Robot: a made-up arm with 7 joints. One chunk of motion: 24 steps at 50 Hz.
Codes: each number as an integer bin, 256 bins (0 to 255) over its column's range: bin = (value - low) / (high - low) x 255, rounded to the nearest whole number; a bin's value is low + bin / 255 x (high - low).
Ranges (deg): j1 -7.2..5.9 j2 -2.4..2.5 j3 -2.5..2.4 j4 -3.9..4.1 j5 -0.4..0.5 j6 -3.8..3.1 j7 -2..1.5
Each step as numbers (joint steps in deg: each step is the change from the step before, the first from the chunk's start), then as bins.
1 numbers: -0.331 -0.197 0.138 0.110 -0.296 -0.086 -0.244
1 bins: 134 115 137 128 29 137 128
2 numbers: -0.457 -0.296 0.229 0.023 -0.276 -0.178 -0.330
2 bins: 131 109 142 125 35 134 122
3 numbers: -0.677 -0.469 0.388 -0.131 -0.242 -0.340 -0.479
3 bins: 127 100 150 120 45 128 111
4 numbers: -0.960 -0.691 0.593 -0.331 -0.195 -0.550 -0.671
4 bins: 121 89 161 114 58 120 97
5 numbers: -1.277 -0.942 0.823 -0.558 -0.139 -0.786 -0.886
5 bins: 115 76 173 107 74 111 81
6 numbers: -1.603 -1.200 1.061 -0.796 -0.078 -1.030 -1.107
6 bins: 109 62 185 99 91 102 65
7 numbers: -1.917 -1.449 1.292 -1.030 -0.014 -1.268 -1.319
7 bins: 103 49 197 91 109 94 50
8 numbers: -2.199 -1.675 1.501 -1.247 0.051 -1.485 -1.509
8 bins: 97 38 208 85 128 86 36
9 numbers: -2.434 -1.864 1.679 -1.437 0.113 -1.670 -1.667
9 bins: 93 28 217 79 145 79 24
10 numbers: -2.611 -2.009 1.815 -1.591 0.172 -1.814 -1.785
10 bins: 89 20 225 74 162 73 16
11 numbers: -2.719 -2.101 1.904 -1.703 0.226 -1.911 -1.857
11 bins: 87 16 229 70 177 70 10
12 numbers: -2.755 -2.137 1.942 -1.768 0.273 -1.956 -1.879
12 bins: 87 14 231 68 191 68 9
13 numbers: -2.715 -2.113 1.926 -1.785 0.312 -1.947 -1.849
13 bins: 87 15 230 67 202 68 11
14 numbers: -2.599 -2.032 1.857 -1.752 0.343 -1.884 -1.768
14 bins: 90 19 227 68 211 71 17
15 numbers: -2.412 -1.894 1.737 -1.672 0.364 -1.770 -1.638
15 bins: 93 26 220 71 216 75 26
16 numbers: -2.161 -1.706 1.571 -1.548 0.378 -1.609 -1.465
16 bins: 98 36 212 75 220 81 39
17 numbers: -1.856 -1.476 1.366 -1.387 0.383 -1.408 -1.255
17 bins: 104 48 201 80 222 88 54
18 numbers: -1.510 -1.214 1.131 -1.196 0.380 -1.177 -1.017
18 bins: 111 62 189 86 221 97 72
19 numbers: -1.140 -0.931 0.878 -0.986 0.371 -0.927 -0.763
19 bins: 118 76 176 93 218 106 90
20 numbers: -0.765 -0.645 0.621 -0.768 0.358 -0.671 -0.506
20 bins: 125 91 162 100 215 116 109
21 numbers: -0.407 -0.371 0.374 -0.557 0.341 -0.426 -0.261
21 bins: 132 106 150 107 210 125 127
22 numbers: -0.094 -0.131 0.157 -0.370 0.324 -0.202 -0.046
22 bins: 138 118 138 113 205 133 142
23 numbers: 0.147 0.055 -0.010 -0.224 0.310 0.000 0.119
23 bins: 143 128 130 117 201 140 154
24 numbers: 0.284 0.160 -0.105 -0.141 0.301 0.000 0.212
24 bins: 146 133 125 120 199 140 161
